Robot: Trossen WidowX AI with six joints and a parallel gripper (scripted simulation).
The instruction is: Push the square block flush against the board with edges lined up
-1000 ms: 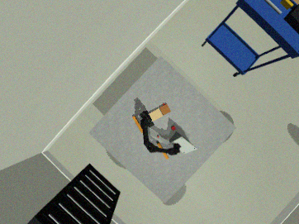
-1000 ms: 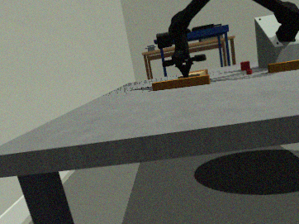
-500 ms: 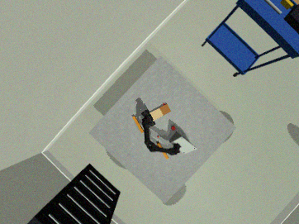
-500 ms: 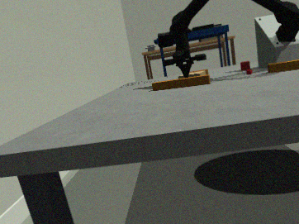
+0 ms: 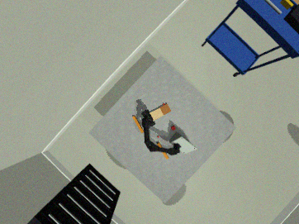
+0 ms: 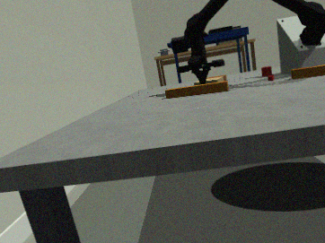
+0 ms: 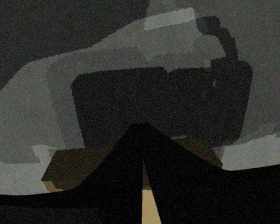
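My gripper tip is 6 cm past the square tan block, 20 cm to the left of it and 1 cm below it. Round my gripper tip: small red cube: 29 cm behind, 12 cm to the right, 1 cm above.
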